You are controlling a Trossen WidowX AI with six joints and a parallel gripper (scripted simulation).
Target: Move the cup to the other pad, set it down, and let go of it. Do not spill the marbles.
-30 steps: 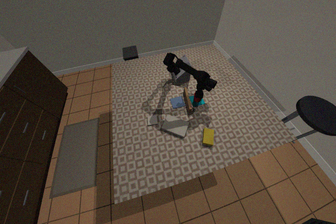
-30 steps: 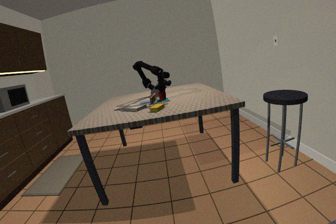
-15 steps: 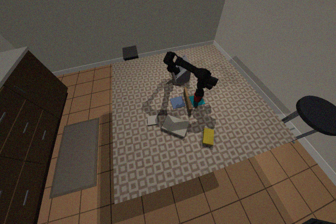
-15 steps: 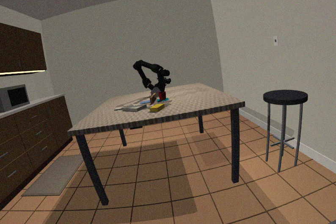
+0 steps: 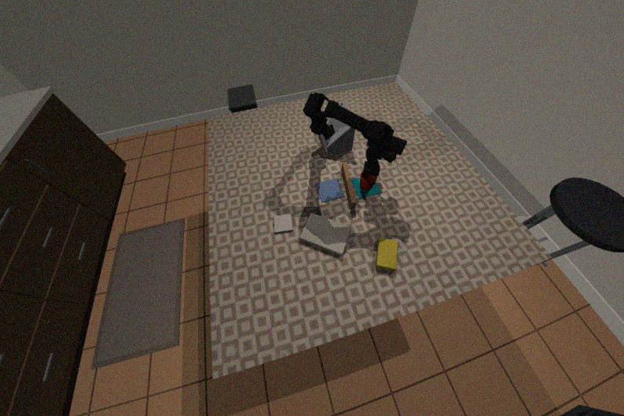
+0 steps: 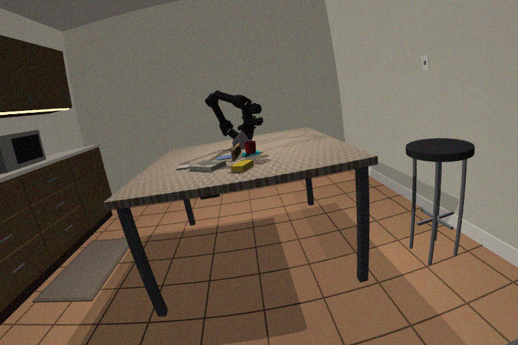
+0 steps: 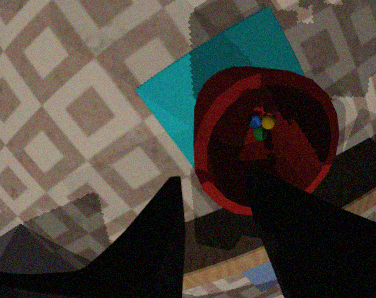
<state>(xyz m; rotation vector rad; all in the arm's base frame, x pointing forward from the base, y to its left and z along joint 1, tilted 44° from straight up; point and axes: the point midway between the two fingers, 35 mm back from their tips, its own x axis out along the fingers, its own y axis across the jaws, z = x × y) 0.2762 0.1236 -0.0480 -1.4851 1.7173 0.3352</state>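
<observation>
Right now my gripper tip is 50 mm above the cup, 30 mm short of it and 10 mm to the left of it. Round my gripper tip: cyan pad 100 mm below, 30 mm ahead, 10 mm to the right; wooden board 100 mm to the right, 70 mm below, 30 mm ahead; dark blue pad 180 mm to the right, 100 mm below, 20 mm ahead.
</observation>
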